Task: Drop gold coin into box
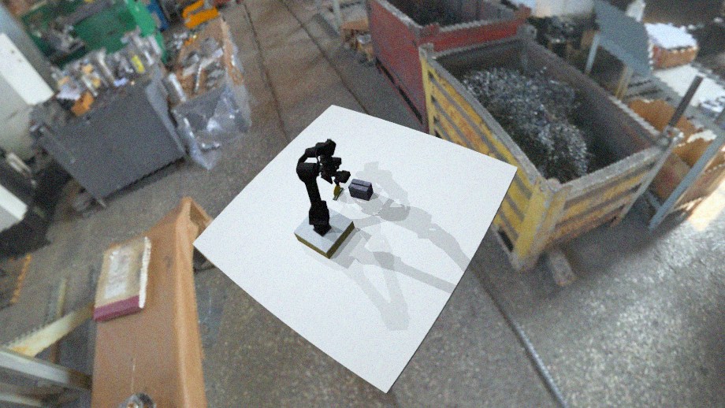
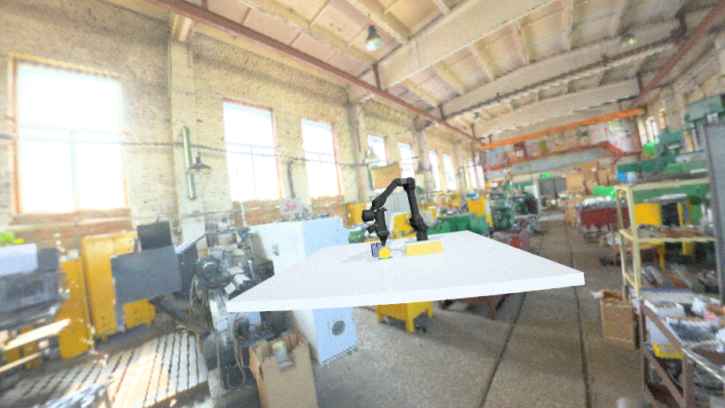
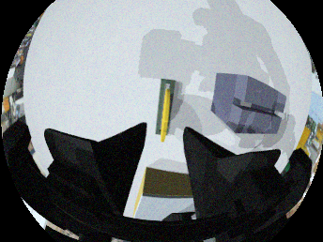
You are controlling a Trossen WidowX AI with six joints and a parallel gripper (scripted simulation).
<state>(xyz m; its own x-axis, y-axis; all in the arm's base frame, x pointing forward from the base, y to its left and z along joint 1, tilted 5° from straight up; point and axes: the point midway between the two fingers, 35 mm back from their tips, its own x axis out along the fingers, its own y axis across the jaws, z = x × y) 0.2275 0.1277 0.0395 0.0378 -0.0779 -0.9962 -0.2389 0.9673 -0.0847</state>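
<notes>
Right now my gripper tip is 4 cm above the gold coin.
</notes>
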